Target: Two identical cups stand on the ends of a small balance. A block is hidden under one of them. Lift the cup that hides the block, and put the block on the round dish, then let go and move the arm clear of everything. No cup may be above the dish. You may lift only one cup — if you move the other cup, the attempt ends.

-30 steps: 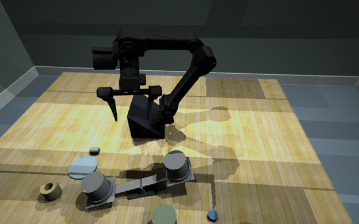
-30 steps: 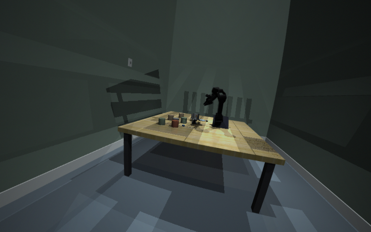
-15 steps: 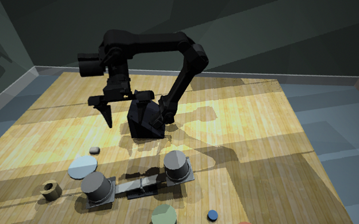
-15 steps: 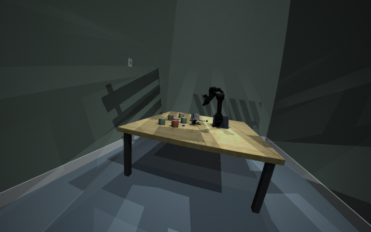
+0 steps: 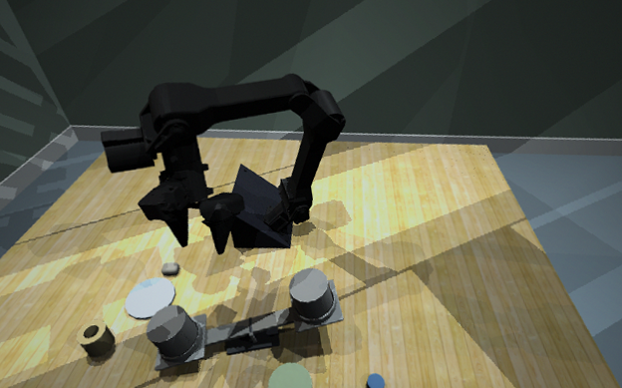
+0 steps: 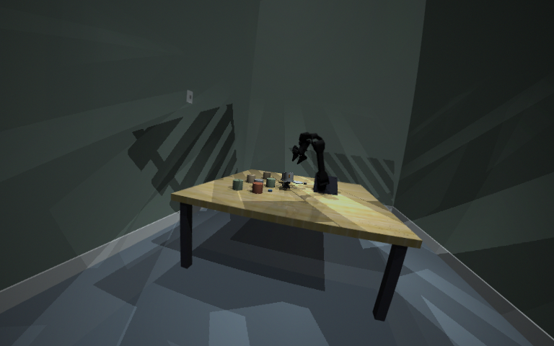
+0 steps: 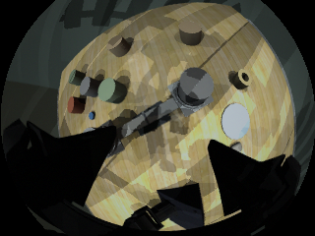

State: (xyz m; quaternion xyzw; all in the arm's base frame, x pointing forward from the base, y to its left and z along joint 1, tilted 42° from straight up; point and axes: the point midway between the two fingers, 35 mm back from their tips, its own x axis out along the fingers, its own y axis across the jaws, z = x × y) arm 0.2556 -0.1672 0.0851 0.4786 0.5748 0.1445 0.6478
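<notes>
Right now the teal block is 80 mm ahead of my gripper tip, 50 mm to the right of it and 160 mm below it. Also, from my gripper tip: blue disc (100 mm ahead, 310 mm to the left, 190 mm below); then pale round dish (20 mm behind, 170 mm to the right, 200 mm below); then tan ring (90 mm ahead, 210 mm to the right, 180 mm below).
</notes>
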